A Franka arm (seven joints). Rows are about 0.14 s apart.
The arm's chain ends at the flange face. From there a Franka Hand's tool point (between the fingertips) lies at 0.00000 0.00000 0.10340 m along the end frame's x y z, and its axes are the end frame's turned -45 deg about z.
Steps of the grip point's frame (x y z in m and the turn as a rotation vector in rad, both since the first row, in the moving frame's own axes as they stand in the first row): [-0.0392, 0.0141, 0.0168, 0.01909, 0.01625, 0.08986]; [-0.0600, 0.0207, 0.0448, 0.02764, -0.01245, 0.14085]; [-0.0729, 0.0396, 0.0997, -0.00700, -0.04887, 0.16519]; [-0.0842, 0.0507, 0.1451, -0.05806, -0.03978, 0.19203]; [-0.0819, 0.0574, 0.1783, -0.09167, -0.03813, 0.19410]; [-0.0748, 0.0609, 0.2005, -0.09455, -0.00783, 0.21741]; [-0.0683, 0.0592, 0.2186, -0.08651, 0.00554, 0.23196]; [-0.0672, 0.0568, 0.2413, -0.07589, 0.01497, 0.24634]
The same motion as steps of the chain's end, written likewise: [-0.0177, 0.0403, 0.0168, 0.02499, -0.00201, 0.08986]; [-0.0249, 0.0584, 0.0448, 0.01074, -0.02835, 0.14085]; [-0.0202, 0.0757, 0.0998, -0.03951, -0.02961, 0.16519]; [-0.0243, 0.0882, 0.1454, -0.06918, 0.01293, 0.19203]; [-0.0203, 0.0887, 0.1788, -0.09178, 0.03786, 0.19410]; [-0.0153, 0.0879, 0.2010, -0.07239, 0.06132, 0.21741]; [-0.0124, 0.0835, 0.2190, -0.05725, 0.06509, 0.23196]; [-0.0134, 0.0825, 0.2416, -0.04308, 0.06425, 0.24634]
